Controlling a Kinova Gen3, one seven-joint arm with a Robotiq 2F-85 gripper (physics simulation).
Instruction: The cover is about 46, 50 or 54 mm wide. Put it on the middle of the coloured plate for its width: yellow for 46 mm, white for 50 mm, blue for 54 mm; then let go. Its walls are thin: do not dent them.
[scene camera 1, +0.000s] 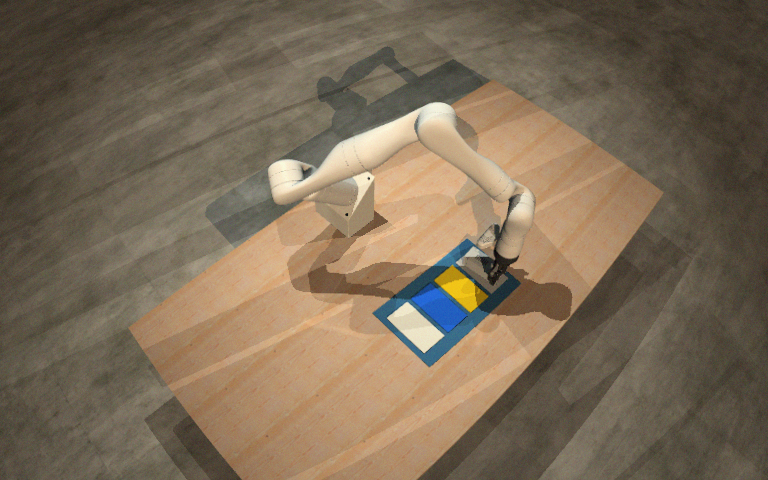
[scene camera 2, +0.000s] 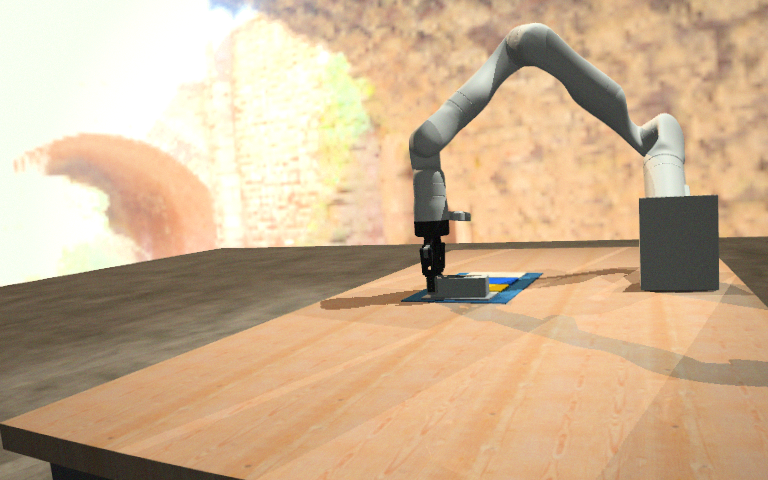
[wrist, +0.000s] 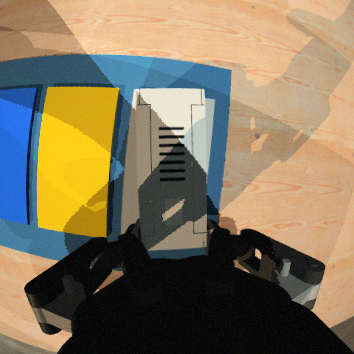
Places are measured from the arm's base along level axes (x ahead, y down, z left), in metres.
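Pixels of known places: gripper, fingertip midpoint: (scene camera 1: 497, 277) (scene camera 2: 435, 292) (wrist: 171, 226); arm's base at its link origin: (scene camera 1: 345, 191) (scene camera 2: 668, 224).
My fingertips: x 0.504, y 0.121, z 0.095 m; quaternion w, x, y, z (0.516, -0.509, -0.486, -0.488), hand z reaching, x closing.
Observation:
Ahead of a thing's pixels: the offset from my fingertips to its top centre. "spot": to the spot under its first point. Level surfaces: height alone.
The grey-white cover {dy -0.034, dx -0.055, dz +0.003 m} (scene camera 1: 482, 270) (scene camera 2: 463, 287) (wrist: 172, 117), long with dark slots on top, is level over a pale plate {spot: dy +0.006, dx -0.101, dz +0.048 m} (wrist: 211, 117) at one end of the blue board. A small gap beneath it cannot be made out. My gripper (scene camera 1: 493, 278) (scene camera 2: 431, 284) (wrist: 171, 226) points down and is shut on the cover's two long sides, near one end. The fingertips are partly hidden. Beside the pale plate lies the yellow plate {dy +0.006, dx -0.071, dz -0.094 m} (scene camera 1: 461, 288) (scene camera 2: 498, 287) (wrist: 75, 160), then the blue plate {dy +0.006, dx -0.089, dz -0.187 m} (scene camera 1: 438, 307) (scene camera 2: 502, 280) (wrist: 15, 155), then the white plate {dy +0.006, dx -0.106, dz -0.280 m} (scene camera 1: 415, 327).
The blue board (scene camera 1: 430, 359) (scene camera 2: 512, 295) (wrist: 222, 125) lies flat on the wooden table {dy +0.012 m} (scene camera 1: 294, 390) (scene camera 2: 339, 384) (wrist: 285, 200). The arm's base block (scene camera 1: 359, 206) (scene camera 2: 678, 243) stands away from the board. Shadows of the arm cross the table and the plates.

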